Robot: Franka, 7 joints.
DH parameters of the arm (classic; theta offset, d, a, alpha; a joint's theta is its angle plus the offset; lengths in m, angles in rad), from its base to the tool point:
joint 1: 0 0.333 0 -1.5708
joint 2: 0 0 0 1.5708
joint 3: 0 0.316 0.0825 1.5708
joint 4: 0 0 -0.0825 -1.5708
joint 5: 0 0.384 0 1.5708
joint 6: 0 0 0.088 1.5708
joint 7: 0 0.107 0 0
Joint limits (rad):
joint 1: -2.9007..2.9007
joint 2: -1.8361..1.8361
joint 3: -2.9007..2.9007
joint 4: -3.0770..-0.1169
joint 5: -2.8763..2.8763
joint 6: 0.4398..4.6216
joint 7: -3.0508..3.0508
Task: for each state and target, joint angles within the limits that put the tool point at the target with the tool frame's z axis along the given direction. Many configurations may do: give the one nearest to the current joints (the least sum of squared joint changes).
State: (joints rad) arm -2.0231 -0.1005 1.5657 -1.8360 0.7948 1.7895 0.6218
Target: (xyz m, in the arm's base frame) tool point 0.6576 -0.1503 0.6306 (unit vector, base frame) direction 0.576 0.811 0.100
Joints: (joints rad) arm -1.2709 0.6196 1.3530 -1.4690 1.1293 2.2417 0.6218
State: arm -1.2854 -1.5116 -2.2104 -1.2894 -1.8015 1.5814 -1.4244
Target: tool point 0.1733 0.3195 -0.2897 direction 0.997 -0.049 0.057
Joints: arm -2.0898 -1.8336 -2.9007 -1.4515 -2.0840 1.2377 -1.4244
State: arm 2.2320 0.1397 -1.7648 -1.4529 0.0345 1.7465 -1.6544
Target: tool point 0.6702 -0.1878 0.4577 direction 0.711 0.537 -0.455
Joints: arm 1.9707 -0.6250 -2.0212 -1.6897 0.6411 2.6250 -1.6544
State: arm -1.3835 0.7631 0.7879 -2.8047 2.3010 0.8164 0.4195
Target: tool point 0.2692 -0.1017 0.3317 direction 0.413 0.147 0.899
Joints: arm -1.4469 -0.0037 0.7208 -3.0594 2.2149 0.4979 0.4195
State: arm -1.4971 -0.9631 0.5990 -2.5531 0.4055 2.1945 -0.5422
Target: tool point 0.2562 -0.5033 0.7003 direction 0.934 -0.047 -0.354
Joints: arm -1.6170 -0.0970 0.3805 -1.6840 1.2275 1.9356 -0.5422
